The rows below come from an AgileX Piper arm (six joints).
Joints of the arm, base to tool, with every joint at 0 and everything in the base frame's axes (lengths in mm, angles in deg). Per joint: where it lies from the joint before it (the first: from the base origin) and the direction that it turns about. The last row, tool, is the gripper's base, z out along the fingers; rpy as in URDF.
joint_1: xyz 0 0 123 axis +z
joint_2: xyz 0 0 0 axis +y
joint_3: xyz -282.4 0 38.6 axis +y
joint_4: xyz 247.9 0 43.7 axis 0.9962 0 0.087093
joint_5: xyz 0 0 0 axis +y
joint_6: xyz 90.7 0 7.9 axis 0.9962 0 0.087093
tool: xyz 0 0 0 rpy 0 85.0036 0
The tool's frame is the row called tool.
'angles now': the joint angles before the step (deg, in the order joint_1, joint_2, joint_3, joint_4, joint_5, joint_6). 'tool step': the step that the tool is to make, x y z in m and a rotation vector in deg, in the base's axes. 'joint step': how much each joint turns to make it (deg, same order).
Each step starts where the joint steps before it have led.
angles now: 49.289, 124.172, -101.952, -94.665, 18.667, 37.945
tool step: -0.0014, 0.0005, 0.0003, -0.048, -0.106, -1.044
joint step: 0.386, -0.008, -0.031, 0.637, 1.395, -0.340
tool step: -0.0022, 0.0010, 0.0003, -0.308, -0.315, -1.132
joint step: 0.541, -0.004, -0.016, 0.510, 1.721, -0.467
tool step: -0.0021, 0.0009, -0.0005, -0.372, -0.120, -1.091
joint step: 0.507, 0.044, 0.016, 0.734, 1.613, -0.624
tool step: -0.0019, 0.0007, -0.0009, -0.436, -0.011, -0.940
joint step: 0.438, 0.051, 0.054, 0.776, 1.390, -0.698
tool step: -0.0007, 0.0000, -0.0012, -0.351, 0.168, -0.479
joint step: 0.163, 0.046, 0.090, 0.665, 0.632, -0.616
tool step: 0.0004, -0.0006, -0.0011, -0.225, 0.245, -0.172
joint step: -0.062, 0.039, 0.073, 0.539, 0.086, -0.506
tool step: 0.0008, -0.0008, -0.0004, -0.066, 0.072, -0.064
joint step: -0.137, 0.005, 0.052, 0.074, -0.074, -0.091
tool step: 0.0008, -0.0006, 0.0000, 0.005, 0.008, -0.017
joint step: -0.129, 0.010, -0.020, -0.004, -0.109, -0.023
